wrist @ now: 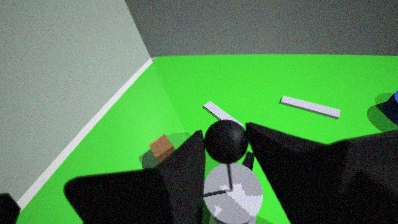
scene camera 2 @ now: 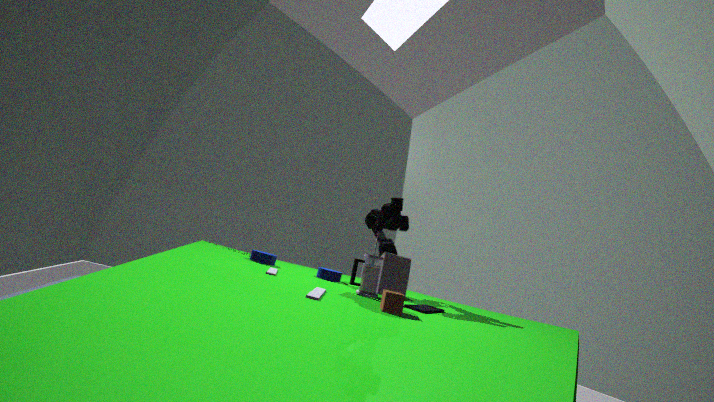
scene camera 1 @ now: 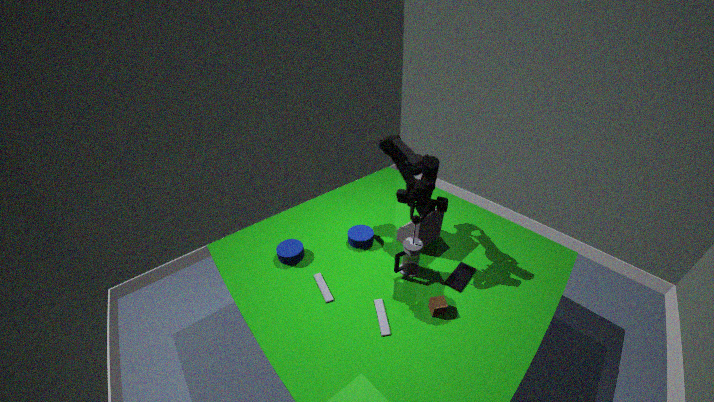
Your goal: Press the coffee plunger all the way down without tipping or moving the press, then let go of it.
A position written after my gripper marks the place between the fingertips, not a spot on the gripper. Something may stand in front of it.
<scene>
In view: my gripper point(scene camera 1: 415, 220) and a coffee press point(scene camera 2: 370, 274).
The coffee press is seen too in scene camera 1 point(scene camera 1: 412, 246). My gripper is seen too in the wrist view point(wrist: 224, 132) and in scene camera 2 point(scene camera 2: 378, 226).
</scene>
